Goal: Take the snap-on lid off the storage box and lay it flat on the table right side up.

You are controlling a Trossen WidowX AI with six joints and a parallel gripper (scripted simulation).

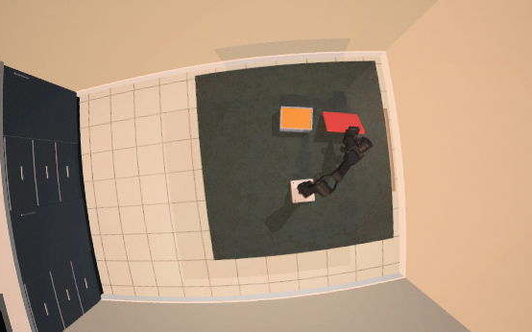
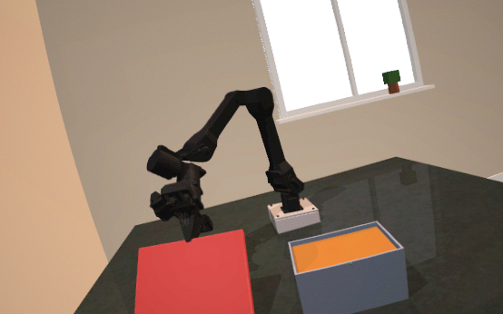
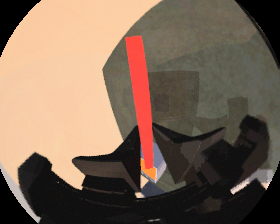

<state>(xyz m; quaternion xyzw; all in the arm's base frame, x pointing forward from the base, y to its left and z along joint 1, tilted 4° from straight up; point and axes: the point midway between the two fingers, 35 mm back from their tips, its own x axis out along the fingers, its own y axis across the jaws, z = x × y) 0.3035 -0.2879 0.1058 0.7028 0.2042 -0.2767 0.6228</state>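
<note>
The red lid lies 60 mm ahead of my gripper tip, 10 mm to the right of it and 50 mm below it. Round my gripper tip: grey storage box 110 mm ahead, 290 mm to the left, 90 mm below.
</note>
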